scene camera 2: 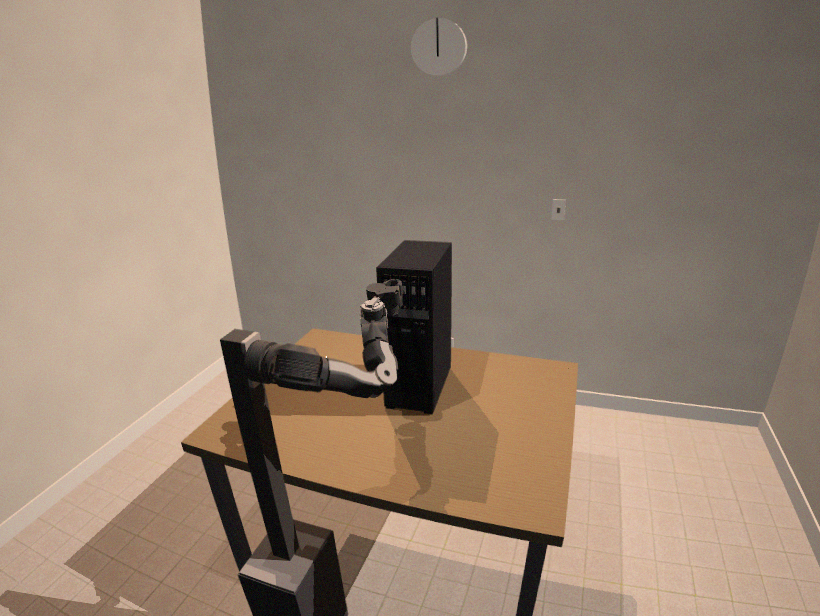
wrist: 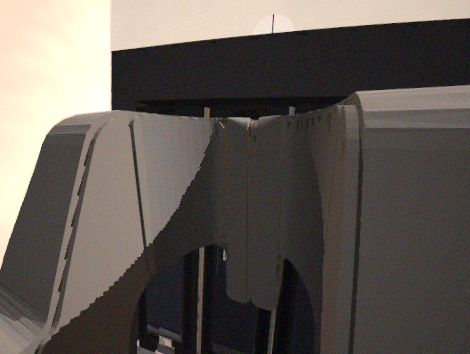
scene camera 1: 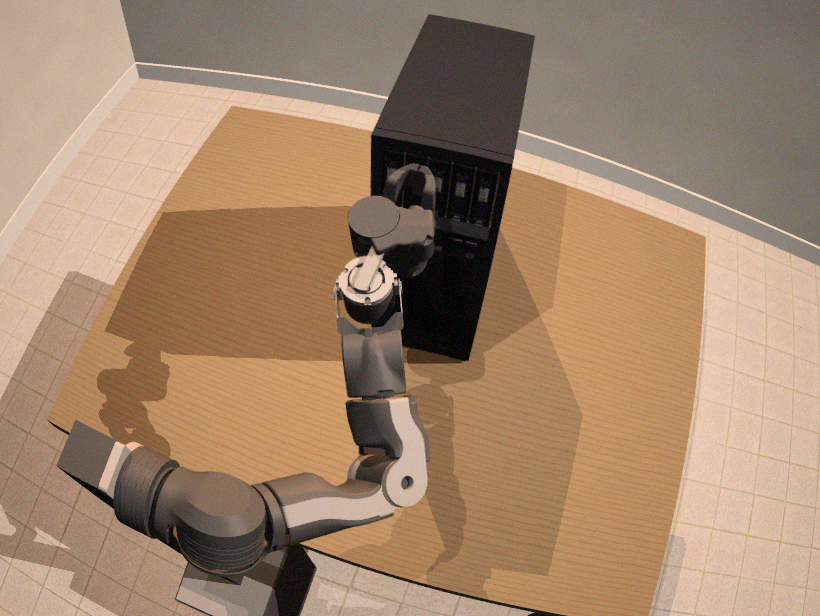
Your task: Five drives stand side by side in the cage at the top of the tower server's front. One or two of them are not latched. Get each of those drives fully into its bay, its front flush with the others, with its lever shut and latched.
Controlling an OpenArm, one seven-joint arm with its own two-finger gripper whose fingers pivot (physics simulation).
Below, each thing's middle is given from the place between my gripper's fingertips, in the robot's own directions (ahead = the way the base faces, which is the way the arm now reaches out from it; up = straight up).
My hand is 200 mm above the black tower server [scene camera 1: 459, 97], 160 mm short of it and 10 mm to the left of it.
